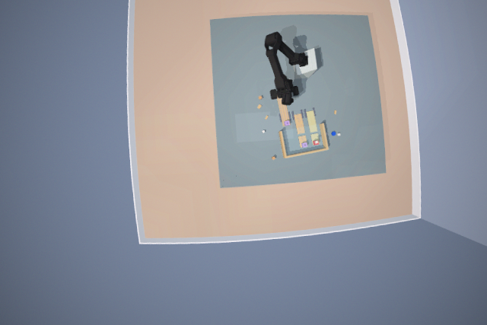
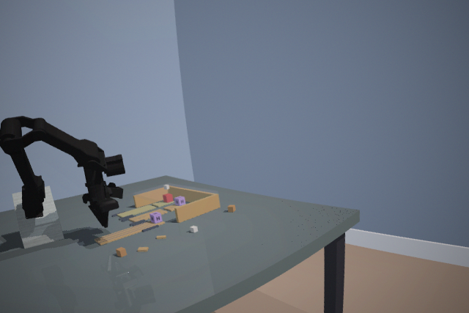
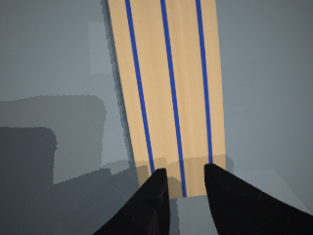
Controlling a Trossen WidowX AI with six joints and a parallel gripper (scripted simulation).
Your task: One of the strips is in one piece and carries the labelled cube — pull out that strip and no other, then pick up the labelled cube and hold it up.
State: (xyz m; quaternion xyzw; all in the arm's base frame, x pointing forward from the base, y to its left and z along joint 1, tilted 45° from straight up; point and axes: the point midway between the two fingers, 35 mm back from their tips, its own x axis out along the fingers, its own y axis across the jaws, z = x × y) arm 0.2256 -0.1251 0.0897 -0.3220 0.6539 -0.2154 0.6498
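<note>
Now: the long striped strip 80 mm ahead of my gripper tip, 40 mm below it and 10 mm to the left of it.
</note>
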